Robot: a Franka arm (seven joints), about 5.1 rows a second.
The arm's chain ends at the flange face. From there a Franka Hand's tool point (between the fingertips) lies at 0.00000 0.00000 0.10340 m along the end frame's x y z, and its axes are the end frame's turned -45 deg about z.
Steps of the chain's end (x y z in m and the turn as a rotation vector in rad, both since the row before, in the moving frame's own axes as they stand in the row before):
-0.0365 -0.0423 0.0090 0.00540 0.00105 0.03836
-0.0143 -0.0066 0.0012 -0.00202 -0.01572 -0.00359
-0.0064 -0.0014 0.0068 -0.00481 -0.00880 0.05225
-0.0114 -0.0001 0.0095 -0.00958 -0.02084 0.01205
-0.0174 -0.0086 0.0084 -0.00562 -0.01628 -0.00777
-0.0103 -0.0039 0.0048 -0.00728 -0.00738 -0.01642
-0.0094 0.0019 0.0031 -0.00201 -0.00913 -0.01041
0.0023 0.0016 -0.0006 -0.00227 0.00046 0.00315
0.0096 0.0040 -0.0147 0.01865 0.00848 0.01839
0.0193 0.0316 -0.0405 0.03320 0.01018 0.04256
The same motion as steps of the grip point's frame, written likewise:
0.0046 -0.0560 0.0090 0.00308 0.00456 0.03836
-0.0067 -0.0158 0.0012 0.00969 -0.01254 -0.00359
-0.0045 -0.0058 0.0068 0.00282 -0.00962 0.05225
-0.0102 -0.0090 0.0095 0.00796 -0.02151 0.01205
-0.0078 -0.0192 0.0084 0.00754 -0.01549 -0.00777
-0.0056 -0.0100 0.0048 0.00007 -0.01037 -0.01642
-0.0088 -0.0058 0.0031 0.00503 -0.00788 -0.01041
0.0004 0.0030 -0.0006 -0.00193 -0.00128 0.00315
0.0059 0.0089 -0.0147 0.00719 0.01918 0.01839
-0.0055 0.0344 -0.0406 0.01628 0.03067 0.04256

